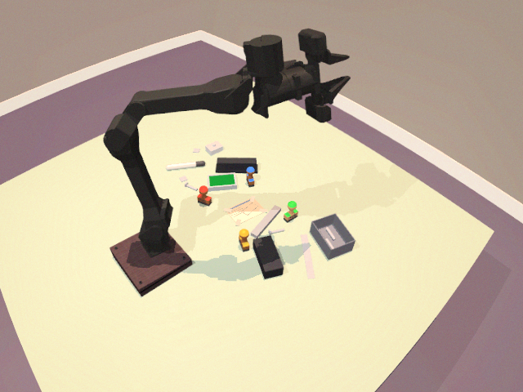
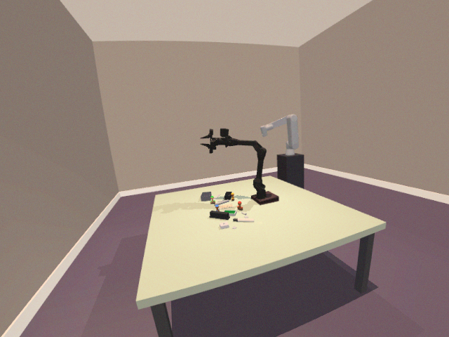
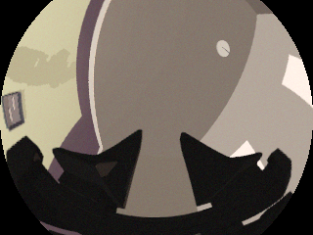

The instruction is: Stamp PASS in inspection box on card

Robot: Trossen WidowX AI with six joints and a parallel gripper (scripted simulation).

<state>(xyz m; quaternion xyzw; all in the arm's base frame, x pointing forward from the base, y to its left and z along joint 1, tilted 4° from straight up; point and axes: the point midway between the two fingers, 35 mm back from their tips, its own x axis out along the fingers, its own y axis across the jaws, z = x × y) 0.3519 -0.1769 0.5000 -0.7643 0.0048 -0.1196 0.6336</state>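
Now: gripper tip 49 cm above the green-knobbed PASS stamp, 8 cm to the right of it and 4 cm past it. From my gripper tip the other things lie so: grey bar (50 cm below, 11 cm to the left, 11 cm behind); then dark box (49 cm below, 19 cm behind); then grey tray (49 cm below, 6 cm to the right).
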